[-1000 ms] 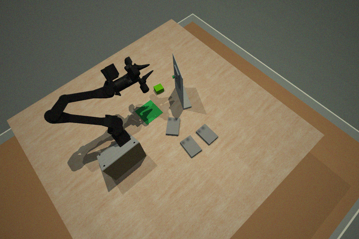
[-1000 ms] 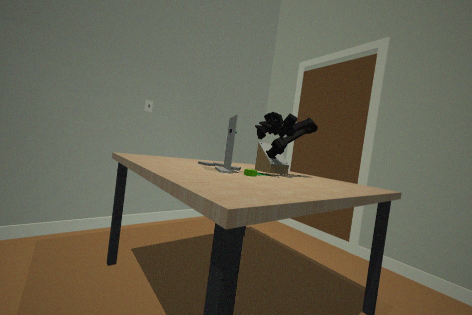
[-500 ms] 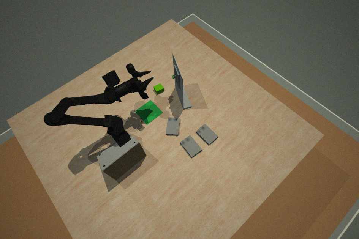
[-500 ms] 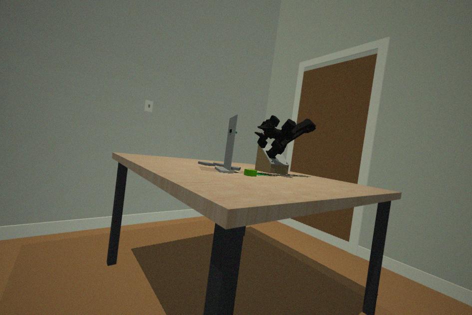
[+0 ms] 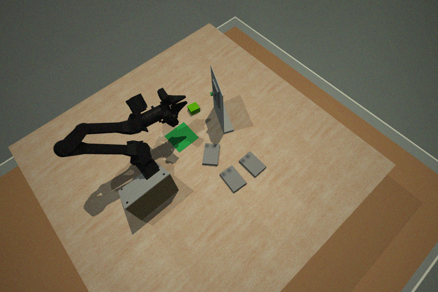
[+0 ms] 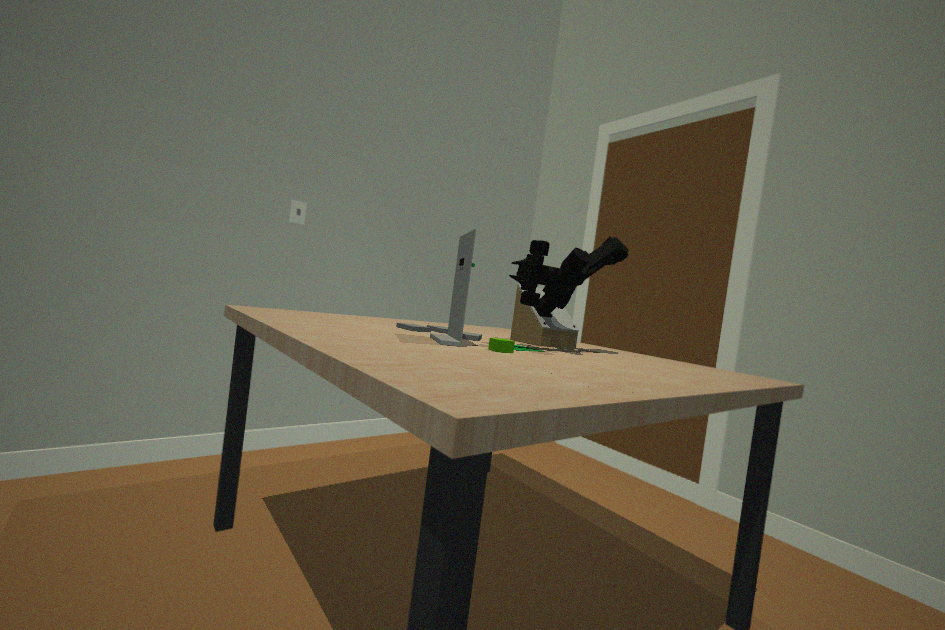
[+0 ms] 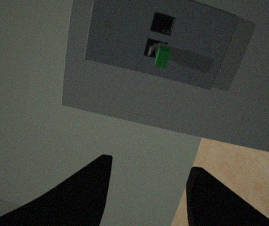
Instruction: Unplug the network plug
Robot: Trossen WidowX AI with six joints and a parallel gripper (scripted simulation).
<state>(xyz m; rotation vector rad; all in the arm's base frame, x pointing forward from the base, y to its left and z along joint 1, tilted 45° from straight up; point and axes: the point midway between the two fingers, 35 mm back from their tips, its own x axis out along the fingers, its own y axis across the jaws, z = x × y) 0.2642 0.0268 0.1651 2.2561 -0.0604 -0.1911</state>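
Right now my gripper tip is 110 mm short of the network plug and 50 mm to the left of it. Also, from my gripper tip: upright grey panel (130 mm ahead, 70 mm to the right, 80 mm below); then green marked square (80 mm behind, 10 mm to the right, 220 mm below).
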